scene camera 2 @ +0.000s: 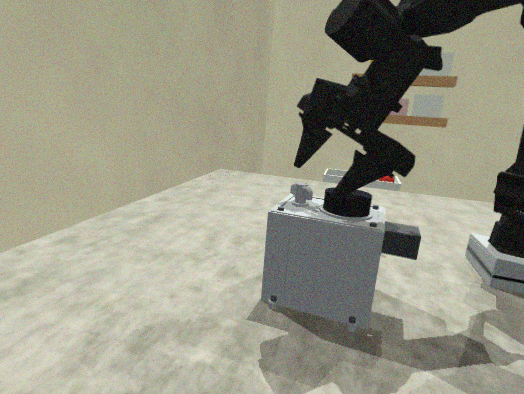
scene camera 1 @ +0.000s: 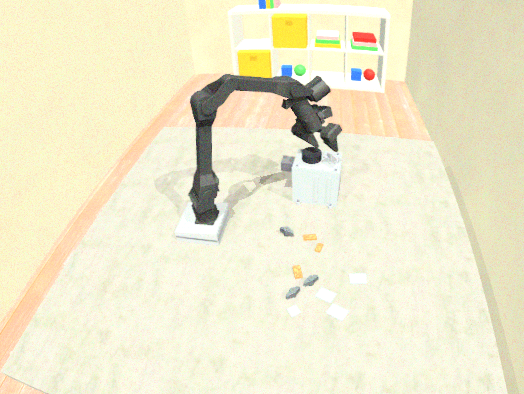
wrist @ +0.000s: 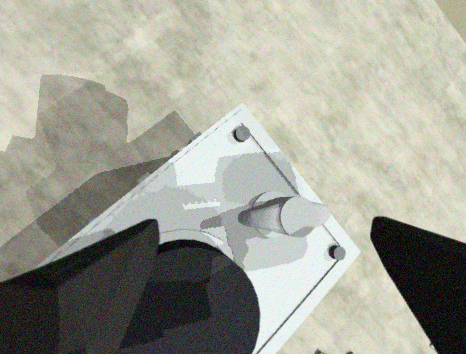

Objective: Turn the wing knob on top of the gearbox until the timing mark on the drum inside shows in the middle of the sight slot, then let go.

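Seen in the pictures: gripper, fingertip midpoint: [scene camera 2: 313, 182] [scene camera 1: 327, 149] [wrist: 264, 228]; arm's base at its link origin: [scene camera 2: 513, 250] [scene camera 1: 207, 217].
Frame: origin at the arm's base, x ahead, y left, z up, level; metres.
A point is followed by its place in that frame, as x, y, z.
Note:
The gearbox [scene camera 1: 316, 187] {0.314, 0.164, 0.027} [scene camera 2: 320, 265] {0.309, 0.288, 0.027} [wrist: 280, 300] {0.327, 0.187, 0.088} is a pale box standing upright on the mat. A small light-grey wing knob [scene camera 1: 332, 158] {0.358, 0.216, 0.108} [scene camera 2: 301, 193] {0.354, 0.238, 0.108} [wrist: 305, 216] {0.359, 0.225, 0.120} stands on its top, beside a wide black round cap [scene camera 1: 312, 155] {0.294, 0.210, 0.117} [scene camera 2: 357, 202] {0.275, 0.257, 0.112} [wrist: 230, 300] {0.309, 0.223, 0.116}. My gripper [scene camera 1: 326, 148] {0.339, 0.238, 0.127} [scene camera 2: 317, 180] {0.339, 0.238, 0.127} [wrist: 264, 228] {0.339, 0.238, 0.127} is open and empty, tilted above the gearbox top. In the wrist view the knob lies between the two fingers. One fingertip is at the black cap; whether it touches is unclear. The sight slot and timing mark cannot be made out.
A dark block [scene camera 1: 287, 163] {0.213, 0.210, 0.077} [scene camera 2: 401, 241] {0.214, 0.253, 0.067} sticks out of the gearbox's side. Orange pieces [scene camera 1: 309, 237] {0.314, 0.009, -0.041}, dark grey pieces [scene camera 1: 311, 280] {0.344, -0.165, -0.021} and white squares [scene camera 1: 337, 312] {0.424, -0.241, -0.045} lie on the mat [scene camera 1: 150, 310] {-0.061, -0.337, -0.048}. A low tray [scene camera 2: 336, 176] stands behind the gearbox in scene camera 2.

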